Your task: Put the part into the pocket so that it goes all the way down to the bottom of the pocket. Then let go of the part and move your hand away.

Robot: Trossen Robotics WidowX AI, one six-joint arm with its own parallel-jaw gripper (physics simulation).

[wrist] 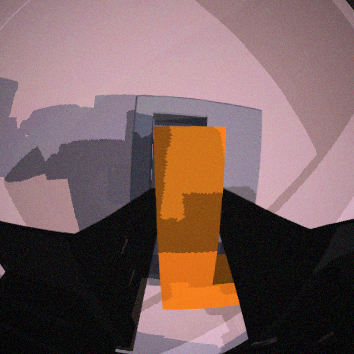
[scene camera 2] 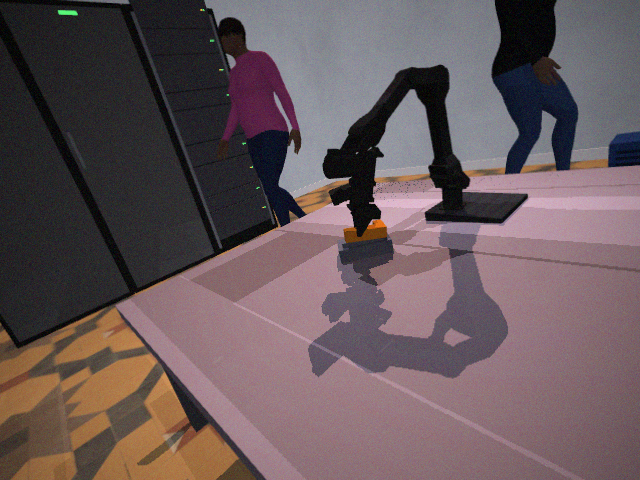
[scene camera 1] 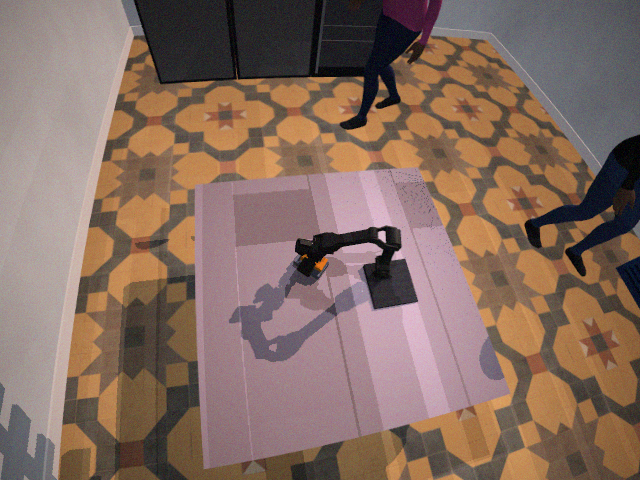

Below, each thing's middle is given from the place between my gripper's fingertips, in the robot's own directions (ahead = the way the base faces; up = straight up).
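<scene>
The orange L-shaped part (wrist: 188,160) is 2 cm to the left of my hand and 2 cm behind it. As for the grey pocket block (wrist: 243,125), I find it 1 cm behind my hand and 4 cm below it.
</scene>
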